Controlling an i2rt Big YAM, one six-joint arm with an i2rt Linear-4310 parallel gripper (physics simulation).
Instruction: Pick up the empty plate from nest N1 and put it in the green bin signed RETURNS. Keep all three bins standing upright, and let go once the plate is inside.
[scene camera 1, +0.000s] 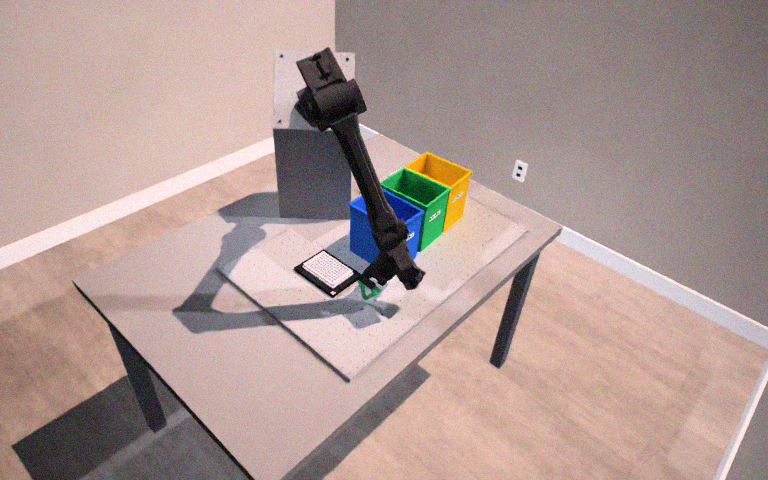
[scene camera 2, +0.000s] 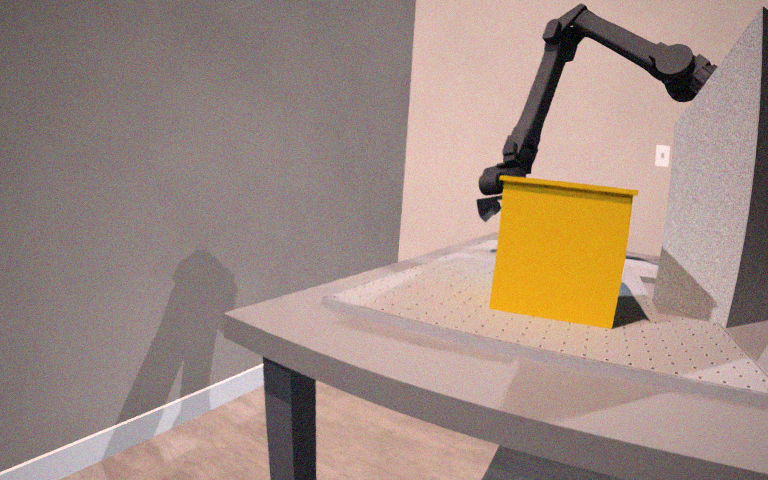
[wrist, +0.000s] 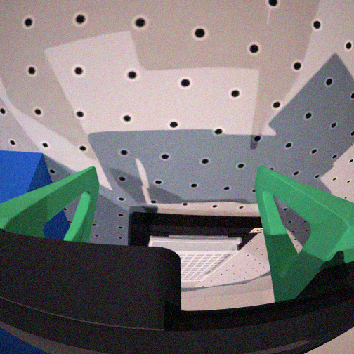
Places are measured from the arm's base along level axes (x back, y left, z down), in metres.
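Pixels of known places: gripper, between the fingertips: (scene camera 1: 373, 289); arm's base, origin of its link: (scene camera 2: 730, 102).
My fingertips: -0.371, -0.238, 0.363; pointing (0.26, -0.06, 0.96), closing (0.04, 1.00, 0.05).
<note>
For each thing: its middle in the pictures, then the offset to it from my fingertips, as dx, dy, dz. "spot": a spot on its surface instead. Level surfaces: height alone.
- white plate, middle of its body: (scene camera 1: 327, 269) +0.150, -0.014, -0.006
- black nest, a spot on its surface: (scene camera 1: 304, 272) spot: +0.201, -0.058, +0.001
- green bin, a spot on its surface: (scene camera 1: 431, 233) spot: -0.030, +0.286, -0.031
- blue bin, middle of its body: (scene camera 1: 384, 231) +0.067, +0.157, -0.077
- yellow bin, middle of its body: (scene camera 2: 561, 246) (scene camera 1: 434, 192) +0.041, +0.432, -0.077
- pegboard, height of its surface: dz +0.014
The white plate (scene camera 1: 328, 268) (wrist: 200, 265), with a grid of small wells, lies flat in a black nest (scene camera 1: 304, 272) (wrist: 200, 221). The nest's small label is too blurred to read. My gripper (scene camera 1: 370, 289) (wrist: 176, 175) is open and empty, its green fingers wide apart. It hangs above the pegboard beside the nest, on the side toward the front edge; in the wrist view the plate shows low between the fingers, partly hidden by the gripper body. The green bin (scene camera 1: 431, 233) stands upright between the other two, its sign too blurred to read. In scene camera 2 the yellow bin hides the fingers.
The blue bin (scene camera 1: 361, 232) (wrist: 20, 172) stands upright close to the nest, behind the forearm. The yellow bin (scene camera 1: 457, 210) (scene camera 2: 560, 254) stands upright at the far end of the row. The arm's grey base block (scene camera 1: 314, 175) (scene camera 2: 702, 198) stands behind the pegboard (scene camera 1: 339, 356) (scene camera 2: 396, 308).
</note>
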